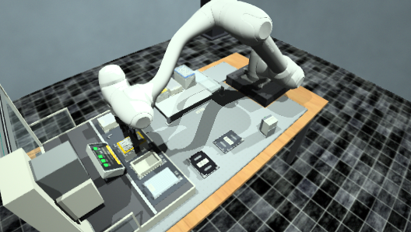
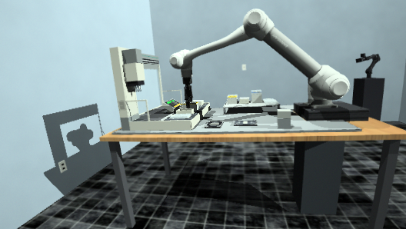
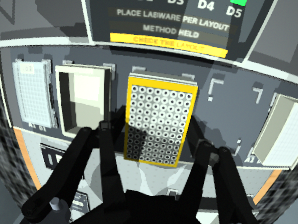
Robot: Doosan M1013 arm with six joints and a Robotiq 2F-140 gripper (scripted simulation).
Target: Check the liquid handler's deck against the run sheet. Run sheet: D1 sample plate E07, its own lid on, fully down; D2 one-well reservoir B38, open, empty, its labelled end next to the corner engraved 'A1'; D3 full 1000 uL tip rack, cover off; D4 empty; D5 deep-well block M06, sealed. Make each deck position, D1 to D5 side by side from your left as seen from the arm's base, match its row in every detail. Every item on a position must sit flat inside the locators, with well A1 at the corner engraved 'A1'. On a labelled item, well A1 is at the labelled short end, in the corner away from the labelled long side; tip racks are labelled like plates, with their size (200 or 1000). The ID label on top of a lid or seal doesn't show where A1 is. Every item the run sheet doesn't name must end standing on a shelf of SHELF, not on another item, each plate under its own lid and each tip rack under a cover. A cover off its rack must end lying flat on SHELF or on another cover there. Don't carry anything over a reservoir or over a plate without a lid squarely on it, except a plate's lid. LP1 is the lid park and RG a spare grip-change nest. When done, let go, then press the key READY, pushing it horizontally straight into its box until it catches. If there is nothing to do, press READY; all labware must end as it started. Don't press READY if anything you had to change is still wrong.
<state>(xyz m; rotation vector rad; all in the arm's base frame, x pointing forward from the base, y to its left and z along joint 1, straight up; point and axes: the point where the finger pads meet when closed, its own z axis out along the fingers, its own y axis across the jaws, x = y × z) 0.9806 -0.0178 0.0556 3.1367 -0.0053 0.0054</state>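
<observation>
Now: the yellow-rimmed tip rack 10 mm behind my hand, 10 mm to the right of it and 10 mm below it. The rest, counted from my hand: one-well reservoir: 120 mm to the left, 40 mm below; then handler's head: 280 mm ahead, 290 mm to the left, 280 mm above; then white deep-well block: 250 mm to the right, 30 mm below.
</observation>
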